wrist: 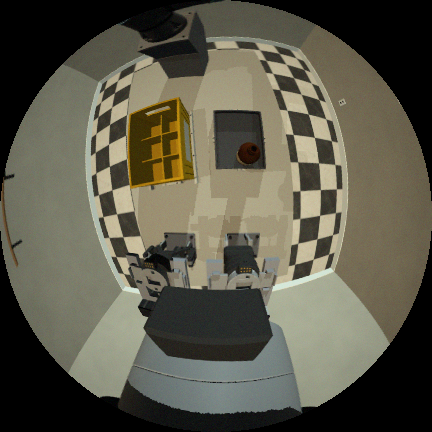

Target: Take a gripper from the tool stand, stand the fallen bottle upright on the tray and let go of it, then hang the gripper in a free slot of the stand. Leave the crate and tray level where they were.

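The brown bottle stands upright on the dark tray, near its lower right corner. The yellow crate stands left of the tray, and the compartments that show hold no bottle. The adaptive gripper hangs in the left slot of the tool stand, its dark fingers spread apart with nothing seen between them. The parallel gripper hangs in the right slot, its fingertips hidden under its body. Gold contacts show on both grippers. No gripper shows on the wrist, which is above and behind the stand.
A grey block with a dark round part on it stands at the far side, beyond the crate. The dark wrist block covers part of the near side of the stand. Checkered floor runs along both sides of the table.
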